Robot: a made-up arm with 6 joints.
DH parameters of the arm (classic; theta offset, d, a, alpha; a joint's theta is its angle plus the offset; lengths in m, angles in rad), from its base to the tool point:
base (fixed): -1.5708 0.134 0 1.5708
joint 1: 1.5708 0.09 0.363 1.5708
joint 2: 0 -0.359 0.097 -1.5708
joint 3: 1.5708 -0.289 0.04 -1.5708
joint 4: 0 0.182 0.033 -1.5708
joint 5: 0 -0.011 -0.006 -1.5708
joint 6: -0.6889 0 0.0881 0
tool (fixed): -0.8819 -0.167 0 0
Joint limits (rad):
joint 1: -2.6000..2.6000
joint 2: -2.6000..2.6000
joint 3: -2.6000..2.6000
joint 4: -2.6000..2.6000
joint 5: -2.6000..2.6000
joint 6: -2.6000..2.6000
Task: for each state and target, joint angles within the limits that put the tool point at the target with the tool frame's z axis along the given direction. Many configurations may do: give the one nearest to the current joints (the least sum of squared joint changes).
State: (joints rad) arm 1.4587 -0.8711 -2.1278 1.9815 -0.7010 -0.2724
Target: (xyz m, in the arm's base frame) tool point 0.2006 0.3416 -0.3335 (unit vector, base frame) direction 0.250 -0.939 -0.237
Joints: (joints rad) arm 1.5356 -1.1978 -2.4915 1.8032 -1.6048 -0.5390
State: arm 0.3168 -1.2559 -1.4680 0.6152 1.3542 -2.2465
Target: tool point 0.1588 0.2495 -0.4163 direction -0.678 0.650 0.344
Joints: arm 0.9509 -1.7649 -1.8012 0.6268 1.4817 -2.0175
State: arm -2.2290 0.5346 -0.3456 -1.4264 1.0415 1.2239
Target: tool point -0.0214 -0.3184 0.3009 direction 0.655 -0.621 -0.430
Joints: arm -2.2265 -0.1973 0.1143 -1.4472 0.5217 1.2925
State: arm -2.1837 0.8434 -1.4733 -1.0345 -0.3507 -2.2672
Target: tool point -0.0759 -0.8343 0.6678 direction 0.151 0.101 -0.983
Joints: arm -1.8240 1.2109 -1.5232 -0.9570 0.2374 -2.4977
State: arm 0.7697 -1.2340 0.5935 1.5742 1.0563 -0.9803
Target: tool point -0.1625 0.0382 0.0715 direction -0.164 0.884 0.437
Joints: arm 0.5625 -1.8148 0.9402 2.2255 1.3673 -1.6135
